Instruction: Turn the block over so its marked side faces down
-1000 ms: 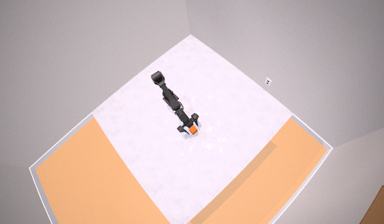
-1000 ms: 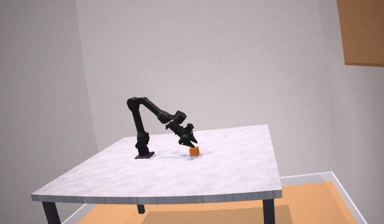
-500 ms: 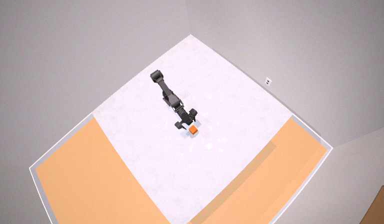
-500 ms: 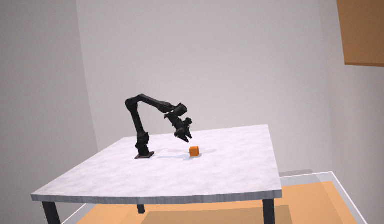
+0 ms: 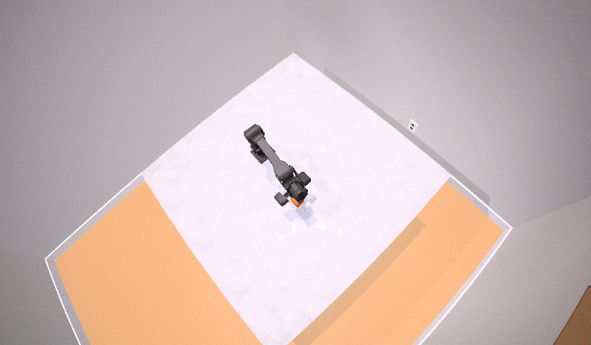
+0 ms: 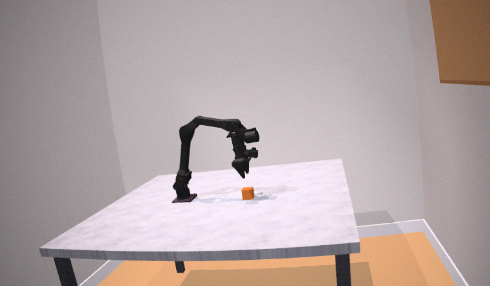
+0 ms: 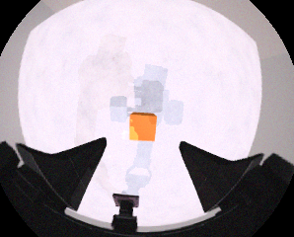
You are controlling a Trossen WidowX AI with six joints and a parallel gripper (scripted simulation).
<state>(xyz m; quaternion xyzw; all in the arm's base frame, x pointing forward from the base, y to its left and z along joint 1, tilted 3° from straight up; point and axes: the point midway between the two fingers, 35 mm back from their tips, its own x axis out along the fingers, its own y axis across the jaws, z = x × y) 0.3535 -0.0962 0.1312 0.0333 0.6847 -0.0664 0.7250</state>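
Right now the orange block is 10 mm behind my gripper tip and 90 mm below it.
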